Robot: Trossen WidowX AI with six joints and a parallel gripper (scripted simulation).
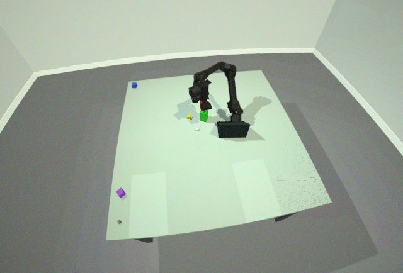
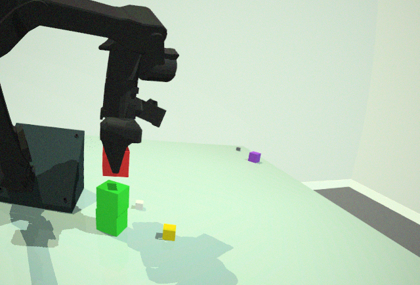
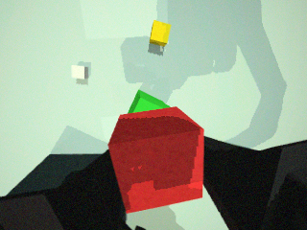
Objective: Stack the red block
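Now: the yellow cube 12 cm below my gripper tip, 11 cm ahead of it and 3 cm to the right of it. The rest, counted from my gripper tip: blue cube (56 cm ahead, 46 cm to the right, 11 cm below); then red block (2 cm above); then white cube (12 cm below, 9 cm to the left, 6 cm ahead).
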